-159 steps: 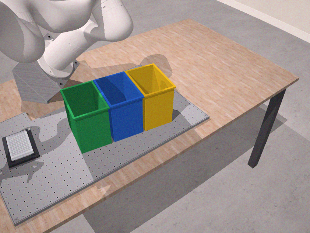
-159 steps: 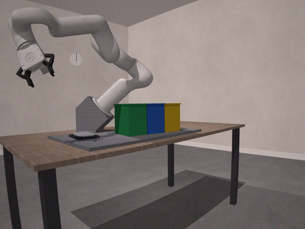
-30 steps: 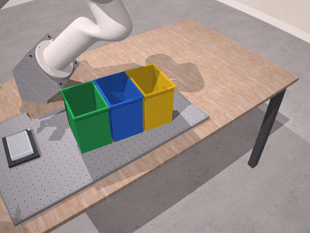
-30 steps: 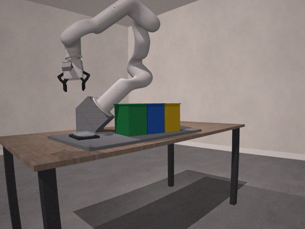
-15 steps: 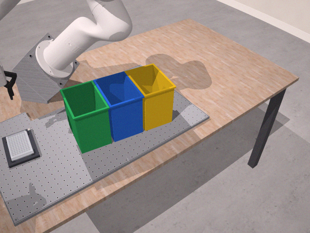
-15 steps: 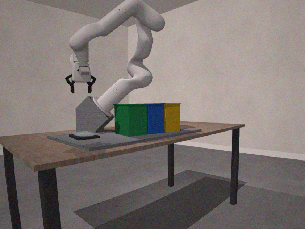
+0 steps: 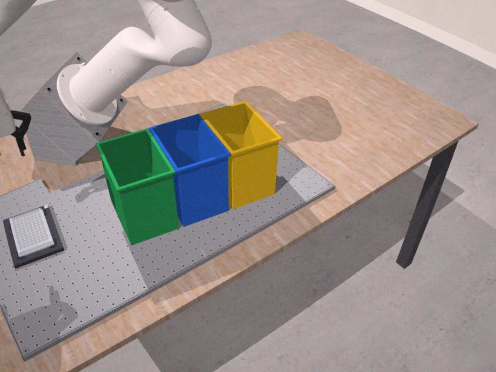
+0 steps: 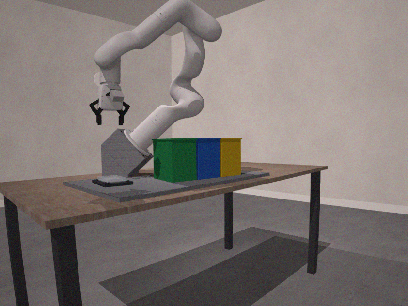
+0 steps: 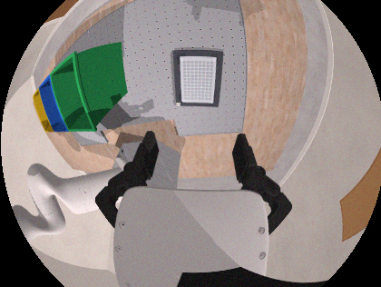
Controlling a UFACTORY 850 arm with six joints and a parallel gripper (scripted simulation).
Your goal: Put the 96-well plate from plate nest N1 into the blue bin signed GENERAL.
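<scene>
My hand is 23 cm above the white 96-well plate. Round my hand: green bin: 9 cm ahead, 26 cm to the left, 16 cm below; then dark plate nest: 24 cm below; then blue bin: 12 cm ahead, 39 cm to the left, 16 cm below.
</scene>
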